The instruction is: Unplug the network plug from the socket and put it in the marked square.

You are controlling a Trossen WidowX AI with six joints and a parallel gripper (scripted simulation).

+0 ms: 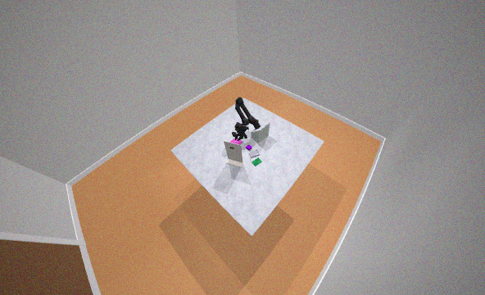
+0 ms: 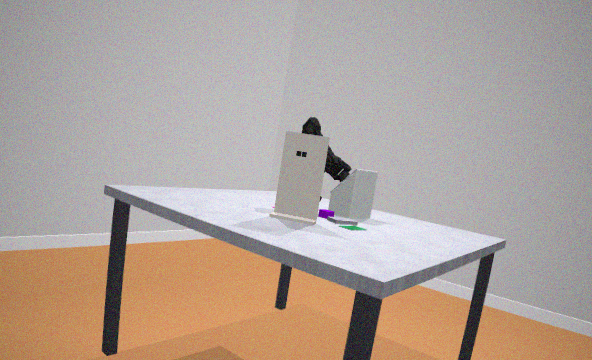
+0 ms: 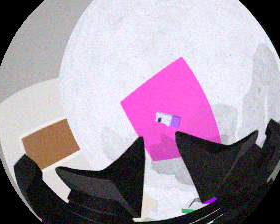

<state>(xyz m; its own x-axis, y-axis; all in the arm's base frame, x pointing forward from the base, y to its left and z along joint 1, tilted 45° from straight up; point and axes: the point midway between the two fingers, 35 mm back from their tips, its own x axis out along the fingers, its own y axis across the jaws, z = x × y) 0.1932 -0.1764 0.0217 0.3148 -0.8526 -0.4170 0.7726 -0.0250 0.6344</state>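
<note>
The purple plug is 10 mm to the right of my gripper tip and 30 mm below it. The rest, counted from my gripper tip: grey panel 220 mm ahead, 150 mm to the left, 110 mm above; magenta patch 40 mm below.
</note>
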